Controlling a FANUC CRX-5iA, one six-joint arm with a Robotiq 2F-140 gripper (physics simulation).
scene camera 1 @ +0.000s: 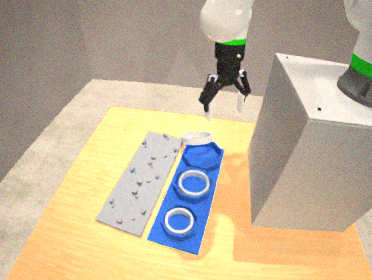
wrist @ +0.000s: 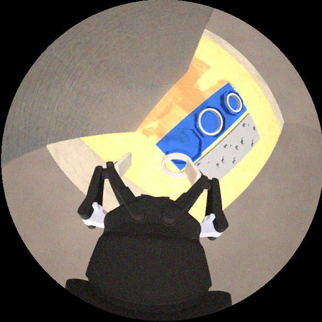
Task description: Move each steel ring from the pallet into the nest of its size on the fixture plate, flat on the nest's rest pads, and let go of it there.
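Places are measured from the arm's base along level axes (x ahead, y left, z up), in metres.
Where they show: gripper, fingertip midpoint: (scene camera 1: 224, 114); arm's base, origin of the base link: (scene camera 1: 364, 93).
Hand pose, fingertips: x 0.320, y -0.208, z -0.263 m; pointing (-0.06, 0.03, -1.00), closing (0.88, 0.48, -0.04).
Observation:
Things, the pixels of their centre, and the offset from my fingertips. "*": a spot on its surface instead. Level surfaces: height alone.
- small ring, surface spot: (scene camera 1: 166, 220) * dx +0.162, dy +0.360, dz -0.147 m
- larger ring, surface spot: (scene camera 1: 180, 184) * dx +0.134, dy +0.220, dz -0.147 m
- third ring, body centre: (scene camera 1: 196, 138) dx +0.090, dy -0.021, dz -0.145 m
- grey pallet, body centre: (scene camera 1: 145, 175) dx +0.269, dy +0.170, dz -0.179 m
- wooden table, its level: dz -0.186 m
The blue fixture plate (scene camera 1: 187, 244) (wrist: 167, 143) has three octagonal nests. A small ring (scene camera 1: 166, 220) (wrist: 227, 103) lies in the nearest nest and a larger ring (scene camera 1: 180, 184) (wrist: 200, 121) in the middle one. The far nest (scene camera 1: 201, 156) (wrist: 182, 145) holds no ring. The third ring (scene camera 1: 197, 142) (wrist: 174, 174) is outside it, at the plate's far end, overlapping the plate's edge in view; its exact support is unclear. The grey pallet (scene camera 1: 125, 200) (wrist: 237, 137) carries small pegs and no ring. My gripper (scene camera 1: 224, 110) (wrist: 158, 161) is open and empty, above and beyond the third ring.
A large grey pedestal (scene camera 1: 280, 165) stands right of the fixture plate and carries the robot's base (scene camera 1: 357, 85). The wooden table (scene camera 1: 65, 220) (wrist: 262, 107) bears plate and pallet, which lie side by side with a narrow gap.

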